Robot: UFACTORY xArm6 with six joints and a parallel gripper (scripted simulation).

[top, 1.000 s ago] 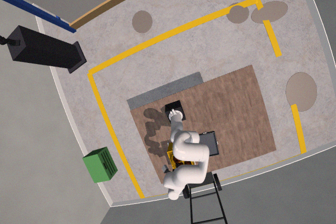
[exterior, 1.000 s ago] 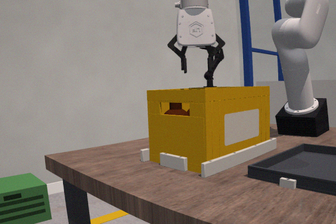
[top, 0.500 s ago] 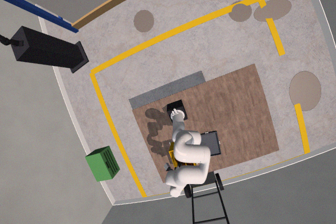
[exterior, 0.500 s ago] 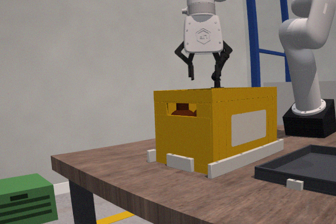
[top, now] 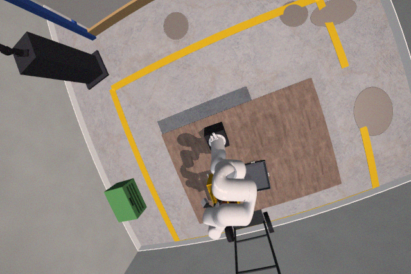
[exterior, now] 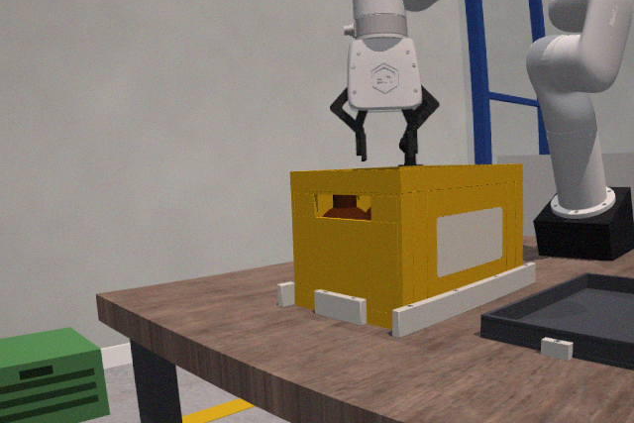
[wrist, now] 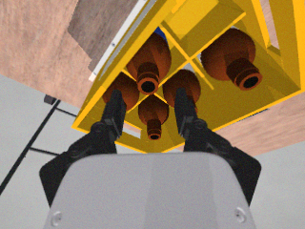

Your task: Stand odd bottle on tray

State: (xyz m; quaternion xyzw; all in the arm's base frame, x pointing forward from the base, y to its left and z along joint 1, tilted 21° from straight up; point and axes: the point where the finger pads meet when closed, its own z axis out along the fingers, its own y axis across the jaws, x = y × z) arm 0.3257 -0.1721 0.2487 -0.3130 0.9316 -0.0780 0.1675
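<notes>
Right now the yellow crate is 120 mm below my hand, 50 mm to the left of it and 10 mm ahead of it. Also, from my hand: dark tray (320 mm to the left, 190 mm below, 30 mm ahead).
</notes>
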